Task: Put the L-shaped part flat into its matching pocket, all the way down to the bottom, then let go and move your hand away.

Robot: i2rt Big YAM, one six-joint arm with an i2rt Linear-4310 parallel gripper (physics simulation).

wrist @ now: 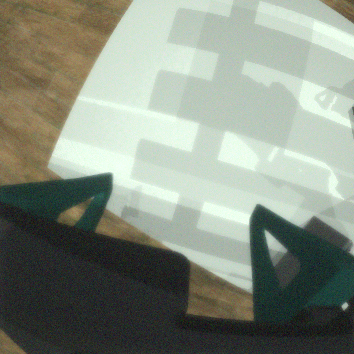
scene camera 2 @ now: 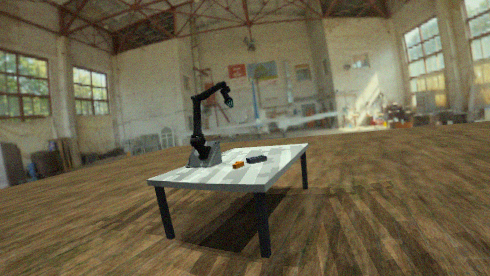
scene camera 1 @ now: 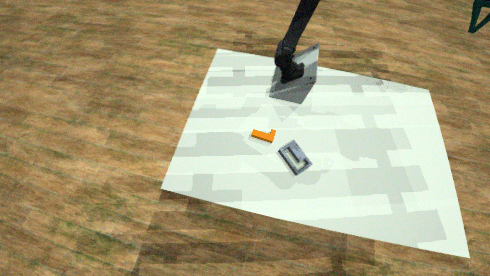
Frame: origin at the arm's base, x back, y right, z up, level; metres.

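Seen in the pictures: gripper, fingertip midpoint: [wrist: 183,196] [scene camera 2: 232,107] [scene camera 1: 486,31]; arm's base, link origin: [scene camera 2: 205,153] [scene camera 1: 293,74].
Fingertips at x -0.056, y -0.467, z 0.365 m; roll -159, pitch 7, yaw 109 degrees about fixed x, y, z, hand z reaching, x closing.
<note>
Offsets run from my fingertips to a thing's top centre.
The orange L-shaped part @(dz -0.437, dx -0.277, dy +0.551 m) [scene camera 1: 262,135] [scene camera 2: 238,164] lies flat on the table, beside the grey block and apart from it. The grey block @(dz -0.430, dx -0.363, dy +0.382 m) [scene camera 1: 296,149] [scene camera 2: 256,159] has an L-shaped pocket, which shows empty in the first scene view. My gripper [scene camera 2: 229,104] [wrist: 183,196] is open and empty, high above the table. In the first scene view, part of a green finger shows at the top right corner. The orange part does not show in the wrist view; a dark edge at that view's right border is too cut off to name.
The white table [scene camera 1: 400,200] [scene camera 2: 220,185] [wrist: 125,85] carries the arm's grey wedge-shaped base [scene camera 1: 309,62] [scene camera 2: 214,154] near its back edge. The arm rises from this base. Shadows and bright bands cross the table top. Wooden floor lies around it.
</note>
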